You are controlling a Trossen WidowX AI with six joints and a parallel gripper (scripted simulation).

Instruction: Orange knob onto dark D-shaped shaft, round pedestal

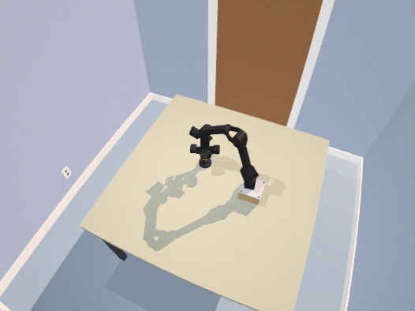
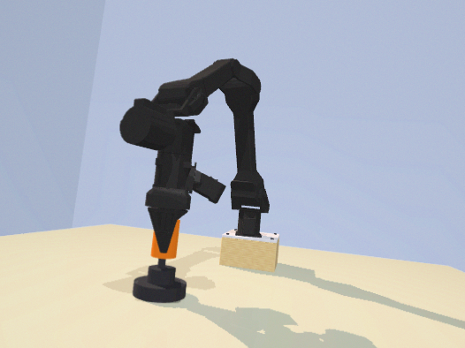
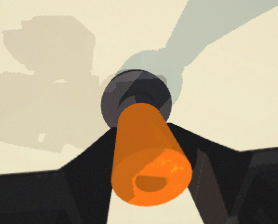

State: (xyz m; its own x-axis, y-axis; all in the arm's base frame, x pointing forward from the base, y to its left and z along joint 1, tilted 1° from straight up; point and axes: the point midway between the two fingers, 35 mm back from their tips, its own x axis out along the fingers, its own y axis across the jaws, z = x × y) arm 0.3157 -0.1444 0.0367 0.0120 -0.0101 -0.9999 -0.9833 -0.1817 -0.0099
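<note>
Right now my gripper tip is 2 cm below the orange knob. Round my gripper tip: dark round pedestal 4 cm below.
</note>
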